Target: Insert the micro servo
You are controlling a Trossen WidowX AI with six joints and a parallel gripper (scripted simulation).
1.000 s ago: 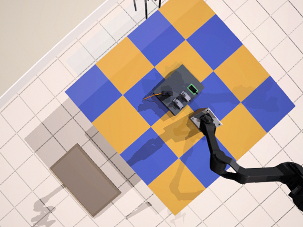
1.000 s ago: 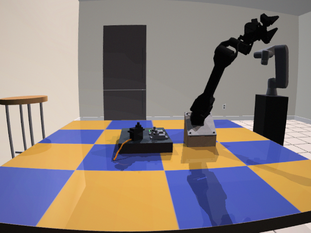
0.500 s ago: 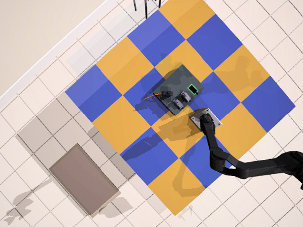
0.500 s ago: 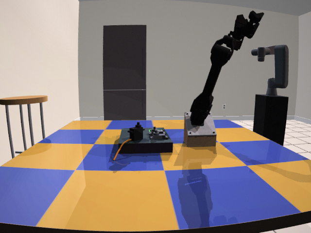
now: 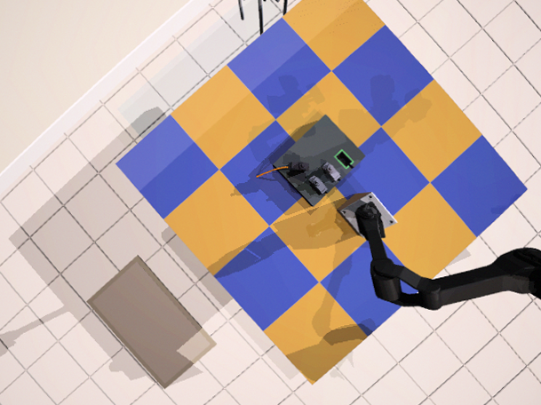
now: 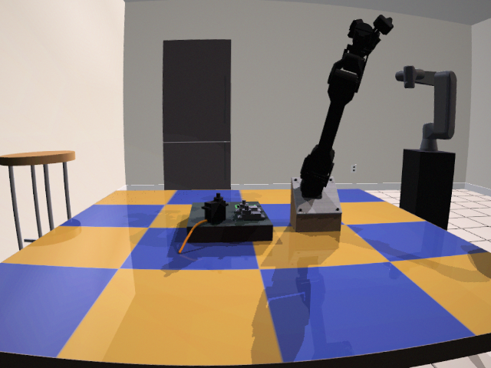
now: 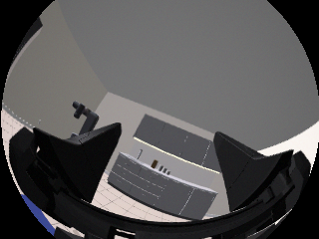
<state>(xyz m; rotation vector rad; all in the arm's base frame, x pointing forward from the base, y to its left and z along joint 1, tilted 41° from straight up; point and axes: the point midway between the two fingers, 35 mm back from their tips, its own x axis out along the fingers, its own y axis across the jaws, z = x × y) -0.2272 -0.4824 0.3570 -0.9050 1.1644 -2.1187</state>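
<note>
My gripper tip is now 69 cm above the dark robot deck, 60 cm short of it and 16 cm to the right of it.
</note>
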